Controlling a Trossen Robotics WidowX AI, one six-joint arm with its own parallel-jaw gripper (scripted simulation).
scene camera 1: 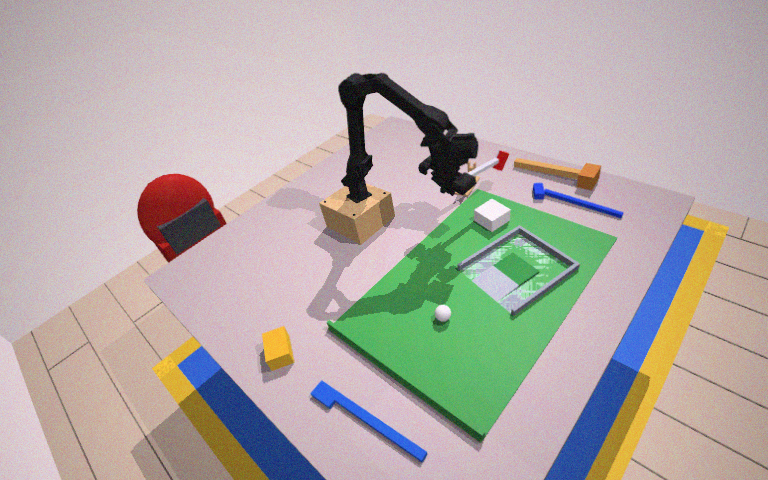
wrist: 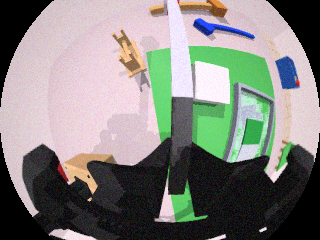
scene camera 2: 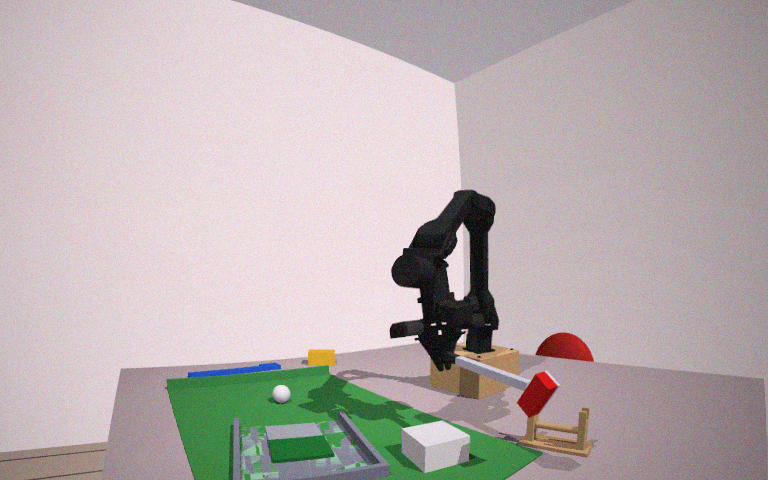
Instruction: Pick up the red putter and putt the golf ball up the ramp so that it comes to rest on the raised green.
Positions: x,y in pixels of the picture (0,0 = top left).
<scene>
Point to a white cube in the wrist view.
210,82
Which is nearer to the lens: the blue L-shaped bar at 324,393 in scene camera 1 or the wooden hammer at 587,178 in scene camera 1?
The blue L-shaped bar.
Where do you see a green mat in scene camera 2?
205,416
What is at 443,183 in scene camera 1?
My gripper.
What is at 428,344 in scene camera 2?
My gripper.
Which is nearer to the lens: the wooden hammer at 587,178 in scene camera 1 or the yellow block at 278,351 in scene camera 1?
The yellow block.
</scene>
